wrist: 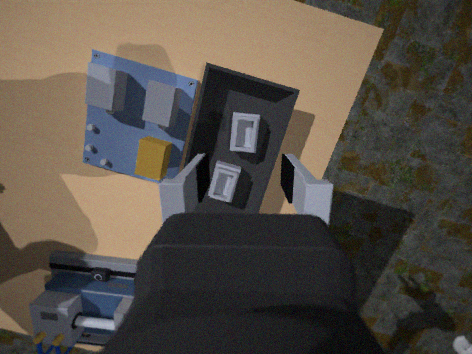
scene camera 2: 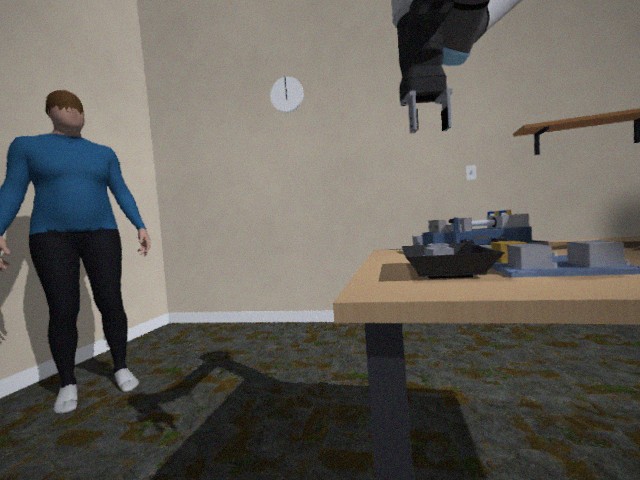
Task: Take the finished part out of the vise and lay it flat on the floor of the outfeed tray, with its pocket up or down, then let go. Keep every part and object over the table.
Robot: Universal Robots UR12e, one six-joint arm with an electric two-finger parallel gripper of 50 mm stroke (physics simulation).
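Frame: origin at the arm's base, x back, y left, z down, level; millimetres.
Where they show: gripper, fingertip midpoint: [wrist: 245,169] [scene camera 2: 430,130].
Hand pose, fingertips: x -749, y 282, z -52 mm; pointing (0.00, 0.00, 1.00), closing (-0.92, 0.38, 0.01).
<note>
Things, the pixels of their centre, and the offset from my fingertips.
- blue vise, body centre: [wrist: 116,313] [scene camera 2: 472,233] dx +101, dy -427, dz +204 mm
- blue plate, body centre: [wrist: 137,123] [scene camera 2: 546,264] dx +177, dy -60, dz +250 mm
My gripper [scene camera 2: 430,129] [wrist: 245,169] is open and empty, high above the table. In the wrist view two light grey parts lie in the dark outfeed tray [scene camera 2: 454,263] [wrist: 252,84], both pocket up. One part [wrist: 245,132] lies nearer the tray's far end; the other part [wrist: 224,182] lies below it, slightly turned, near the left finger. They look flat and apart. The blue vise [scene camera 2: 478,237] [wrist: 95,286] stands behind the tray in the scene view and at lower left in the wrist view, where my gripper body hides part of it. Whether its jaws hold anything cannot be told.
A blue plate [scene camera 2: 542,272] [wrist: 112,142] beside the tray carries two grey blocks [scene camera 2: 596,254] [wrist: 160,102], a yellow block [scene camera 2: 500,251] [wrist: 152,158] and small pegs. The table edge [scene camera 2: 465,312] runs near the tray. A person [scene camera 2: 72,180] stands at the left, away from the table.
</note>
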